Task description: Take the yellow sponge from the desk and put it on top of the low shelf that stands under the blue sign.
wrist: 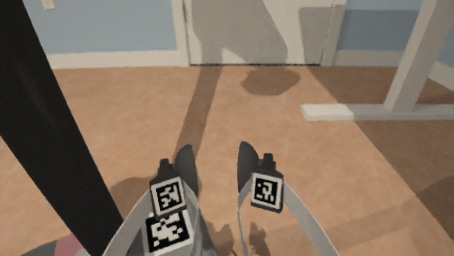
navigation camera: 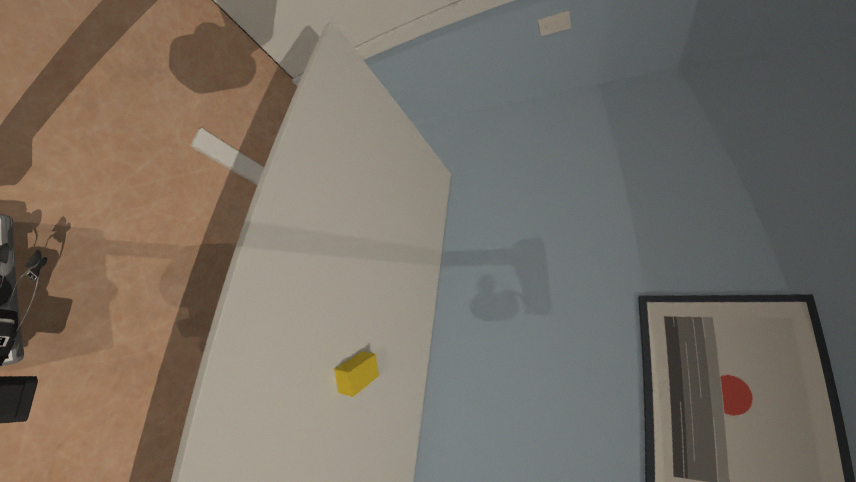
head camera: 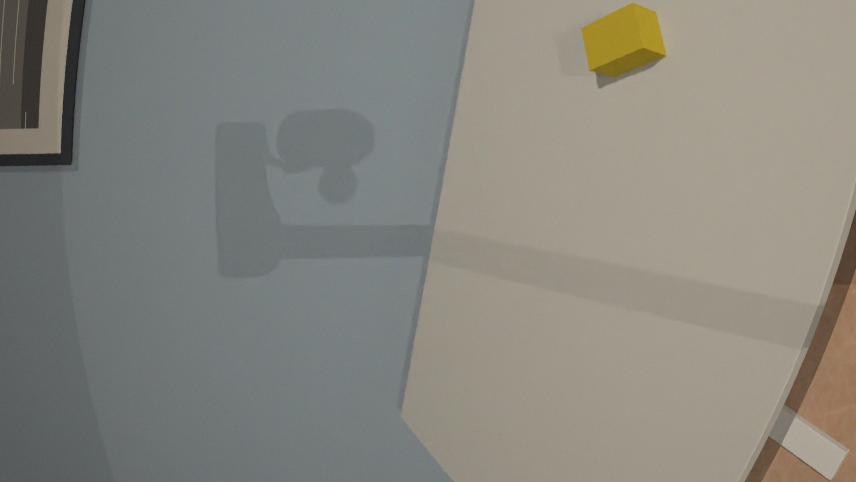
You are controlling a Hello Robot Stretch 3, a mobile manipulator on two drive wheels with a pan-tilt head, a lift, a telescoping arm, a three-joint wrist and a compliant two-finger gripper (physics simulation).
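Frame: origin at the robot's base, x ahead, y left, z up, level; centimetres.
Where they show: gripper, between the fingertips: (wrist: 217, 160) (navigation camera: 22, 247).
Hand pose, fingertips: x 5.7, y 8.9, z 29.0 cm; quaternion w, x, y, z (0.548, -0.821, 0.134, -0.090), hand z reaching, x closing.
Note:
After its pixels a point has its place.
The yellow sponge (head camera: 622, 40) @[x 53.7, y -25.1, z 76.5 cm] (navigation camera: 357, 373) @[x 53.2, y -24.8, z 76.5 cm] lies on the pale desk (head camera: 599, 197) @[x 65.3, y -7.1, z 72.0 cm] (navigation camera: 353, 167) @[x 61.9, y 25.1, z 72.0 cm]. It is near the top right in the head camera view and below the middle in the navigation camera view. My gripper (wrist: 217, 160) @[x 5.7, y 8.9, z 29.0 cm] is open and empty in the wrist view, over the floor. It is away from the sponge, beside the desk's foot and leg, and the sponge does not show in the wrist view. The low shelf and the blue sign do not show in these views.
A blue wall (head camera: 335, 335) @[x 124.6, y 14.8, z 85.9 cm] (navigation camera: 539, 179) @[x 130.2, y 26.8, z 109.0 cm] stands behind the desk, with a framed picture (head camera: 67, 89) @[x 102.8, y -27.4, z 141.3 cm] (navigation camera: 760, 395) @[x 97.0, y -40.1, z 167.8 cm]. The desk's white foot (head camera: 814, 446) (navigation camera: 224, 154) (wrist: 335, 112) rests on the tan floor (wrist: 125, 115) @[x -8.2, y 76.6, z 0.0 cm]. A white door (wrist: 255, 35) @[x 63.6, y 107.3, z 16.9 cm] is ahead in the wrist view.

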